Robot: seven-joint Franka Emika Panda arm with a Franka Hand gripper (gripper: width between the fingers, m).
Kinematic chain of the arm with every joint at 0, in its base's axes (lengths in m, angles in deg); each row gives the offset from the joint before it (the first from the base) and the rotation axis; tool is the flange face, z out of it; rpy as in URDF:
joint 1: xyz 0 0 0.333 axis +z
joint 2: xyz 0 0 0 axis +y
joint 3: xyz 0 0 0.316 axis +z
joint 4: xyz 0.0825 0 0 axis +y
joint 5: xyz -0.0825 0 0.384 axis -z
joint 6: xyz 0 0 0 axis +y
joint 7: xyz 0.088 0 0 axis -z
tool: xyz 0 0 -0.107 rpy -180 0 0
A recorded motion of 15 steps. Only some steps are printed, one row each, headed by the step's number.
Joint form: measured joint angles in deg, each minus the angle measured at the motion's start. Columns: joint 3, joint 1, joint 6, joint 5, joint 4, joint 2, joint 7.
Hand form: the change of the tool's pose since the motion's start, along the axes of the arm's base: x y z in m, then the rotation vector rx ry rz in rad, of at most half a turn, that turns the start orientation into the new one. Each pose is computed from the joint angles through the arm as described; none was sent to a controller.
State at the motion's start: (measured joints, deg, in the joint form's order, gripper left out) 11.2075 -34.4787 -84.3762 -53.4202 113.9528 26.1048 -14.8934
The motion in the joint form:
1: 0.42 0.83 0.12 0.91 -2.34 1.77 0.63
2: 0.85 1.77 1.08 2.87 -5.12 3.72 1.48
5: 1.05 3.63 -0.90 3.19 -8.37 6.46 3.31
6: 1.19 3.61 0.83 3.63 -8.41 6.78 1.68
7: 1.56 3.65 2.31 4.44 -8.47 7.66 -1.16
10: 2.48 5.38 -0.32 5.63 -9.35 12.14 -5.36
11: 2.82 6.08 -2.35 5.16 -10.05 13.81 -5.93
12: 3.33 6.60 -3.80 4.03 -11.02 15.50 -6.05
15: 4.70 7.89 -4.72 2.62 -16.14 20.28 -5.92
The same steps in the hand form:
1: 0.0112 0.0057 -0.0031 -0.0062 0.0008 0.0279
2: 0.0216 0.0125 -0.0058 -0.0150 0.0083 0.0776
5: 0.0411 0.0224 -0.0150 -0.0445 0.0162 0.0822
6: 0.0377 0.0260 -0.0162 -0.0180 0.0028 0.1147
7: 0.0339 0.0320 -0.0226 0.0134 -0.0243 0.1580
10: 0.0367 0.0547 -0.0609 0.0278 -0.0593 0.2060
11: 0.0421 0.0623 -0.0736 0.0218 -0.0700 0.1977
12: 0.0489 0.0704 -0.0834 0.0285 -0.0760 0.1816
15: 0.0727 0.0884 -0.0981 0.0572 -0.1009 0.1751

